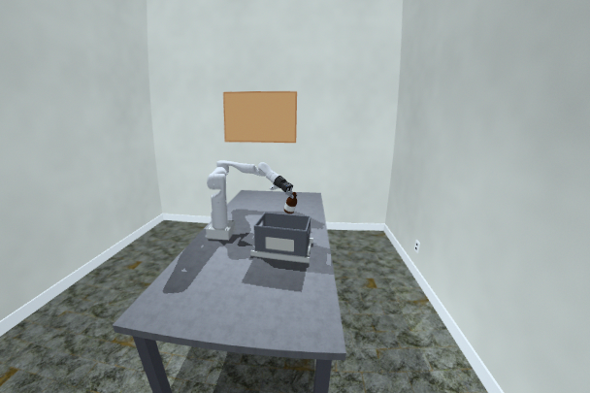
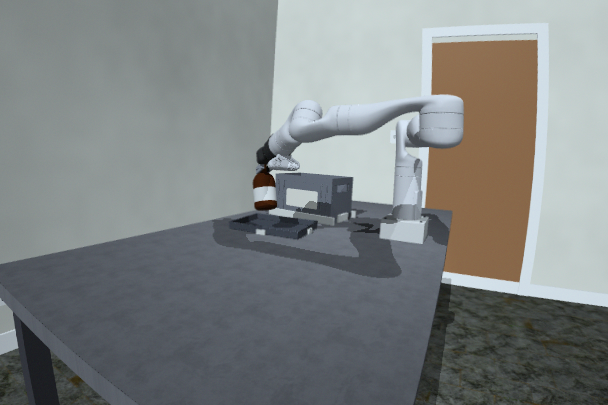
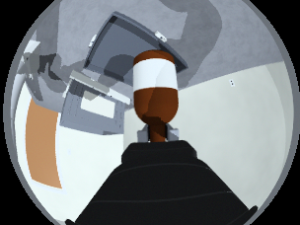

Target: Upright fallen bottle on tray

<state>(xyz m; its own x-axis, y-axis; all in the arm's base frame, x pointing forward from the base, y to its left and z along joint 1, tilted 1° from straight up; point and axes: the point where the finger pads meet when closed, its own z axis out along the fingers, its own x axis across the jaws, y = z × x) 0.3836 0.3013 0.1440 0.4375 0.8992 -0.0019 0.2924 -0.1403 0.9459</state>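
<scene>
Now: the bottle 10 mm behind my hand, 10 mm to the left of it and 50 mm below it. From my hand the other things lie so: tray: 10 mm behind, 50 mm to the right, 190 mm below; then crate: 40 mm ahead, 340 mm to the right, 120 mm below.
</scene>
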